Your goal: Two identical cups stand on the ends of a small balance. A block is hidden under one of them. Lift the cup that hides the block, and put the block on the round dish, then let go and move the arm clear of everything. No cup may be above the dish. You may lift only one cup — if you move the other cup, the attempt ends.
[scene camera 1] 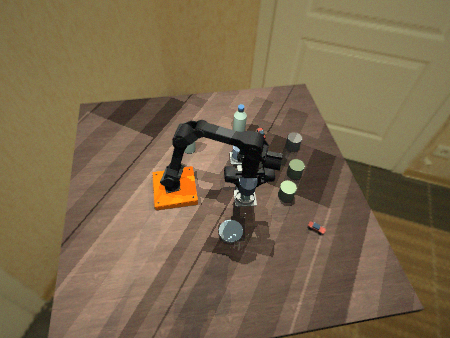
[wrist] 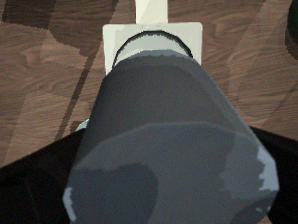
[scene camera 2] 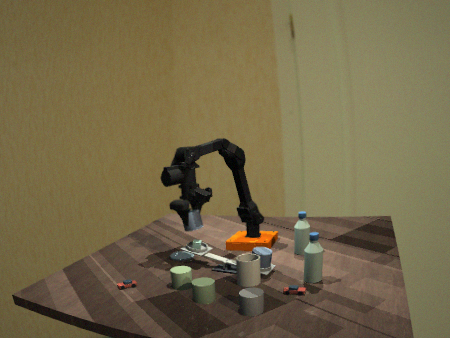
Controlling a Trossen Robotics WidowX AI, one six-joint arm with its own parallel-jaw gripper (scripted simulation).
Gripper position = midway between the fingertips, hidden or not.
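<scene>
A beige cup point(scene camera 2: 248, 265) is part of the scene, though in the wrist view it is out of frame. A blue-grey cup point(wrist: 161, 135) is carried by the gripper point(scene camera 2: 192, 223). The same gripper point(scene camera 1: 247, 186) is visible from scene camera 1, and the wrist view shows the gripper point(wrist: 160, 133) too.
</scene>
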